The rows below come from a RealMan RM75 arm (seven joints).
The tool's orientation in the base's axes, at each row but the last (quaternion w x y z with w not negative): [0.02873 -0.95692 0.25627 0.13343]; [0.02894 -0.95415 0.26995 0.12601]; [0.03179 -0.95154 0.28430 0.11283]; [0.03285 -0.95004 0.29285 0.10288]
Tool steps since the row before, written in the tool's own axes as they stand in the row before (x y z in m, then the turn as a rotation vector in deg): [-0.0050 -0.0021 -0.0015 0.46 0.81 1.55]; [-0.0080 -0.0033 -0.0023 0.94 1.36 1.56]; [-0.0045 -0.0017 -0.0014 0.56 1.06 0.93]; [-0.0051 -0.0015 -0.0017 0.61 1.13 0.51]
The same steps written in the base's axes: [-0.0028 0.0040 0.0028 -0.39 -0.73 -1.61]; [-0.0043 0.0066 0.0042 -0.29 -1.44 -1.73]; [-0.0025 0.0036 0.0024 -0.31 -1.07 -1.03]; [-0.0030 0.0038 0.0028 -0.23 -1.21 -0.63]
